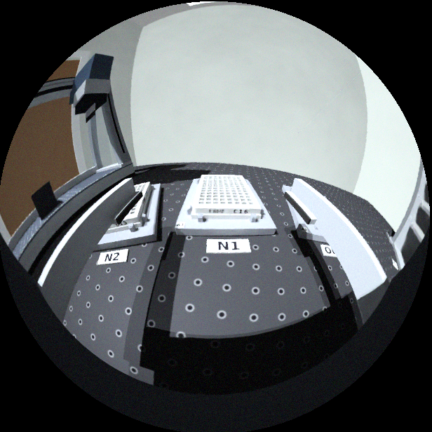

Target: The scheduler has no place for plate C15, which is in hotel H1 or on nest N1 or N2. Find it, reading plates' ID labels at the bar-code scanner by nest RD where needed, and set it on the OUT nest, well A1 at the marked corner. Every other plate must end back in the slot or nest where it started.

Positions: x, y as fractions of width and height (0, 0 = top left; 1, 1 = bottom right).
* white plate: 0.50, 0.45
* white plate: 0.31, 0.50
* nest N2: 0.34, 0.54
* nest N1: 0.49, 0.53
